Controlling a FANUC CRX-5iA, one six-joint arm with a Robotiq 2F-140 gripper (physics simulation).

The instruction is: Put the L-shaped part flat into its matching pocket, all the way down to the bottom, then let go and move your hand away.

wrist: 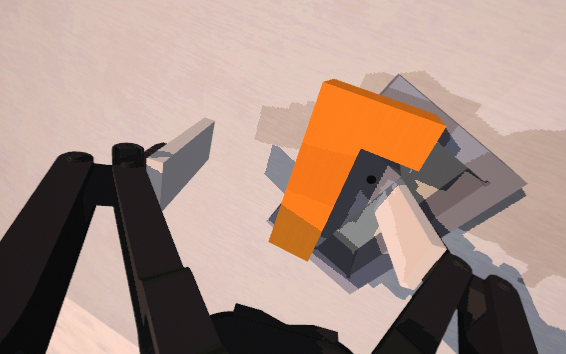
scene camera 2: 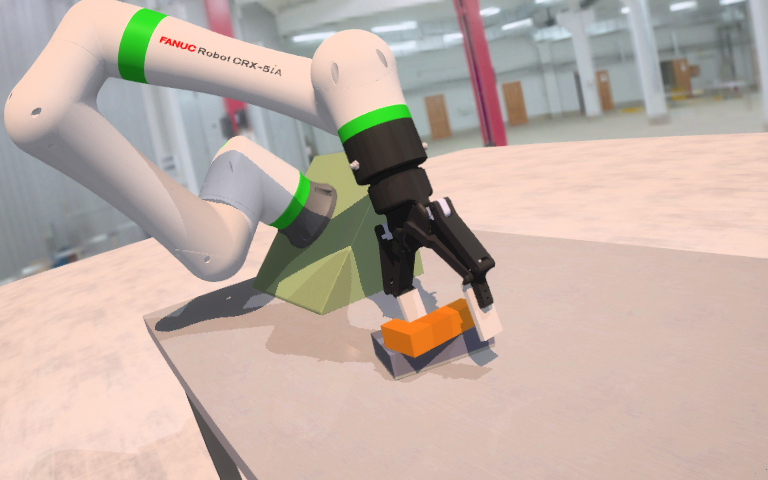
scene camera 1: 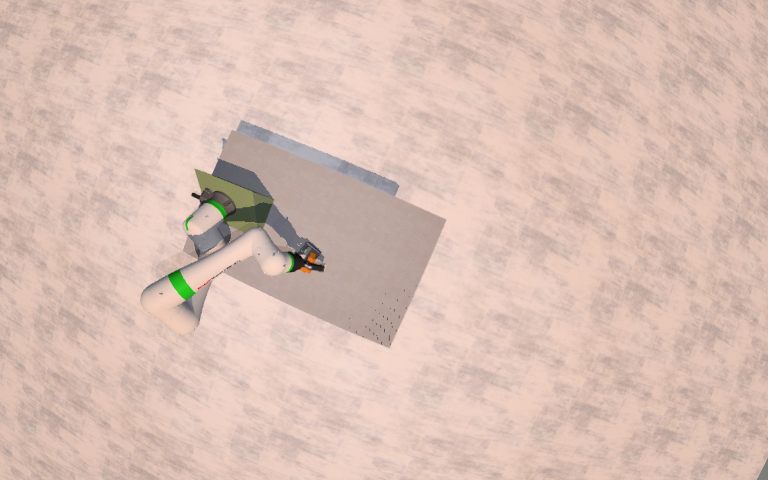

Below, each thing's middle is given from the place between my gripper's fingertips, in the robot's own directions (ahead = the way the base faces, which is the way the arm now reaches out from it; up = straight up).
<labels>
Right now my hand is 3 cm past the orange L-shaped part [scene camera 2: 415,338], 2 cm below it and 1 cm to the left of it. From my hand the other things lie so: grey pocket block [scene camera 2: 399,365] 6 cm behind, 2 cm below.
</labels>
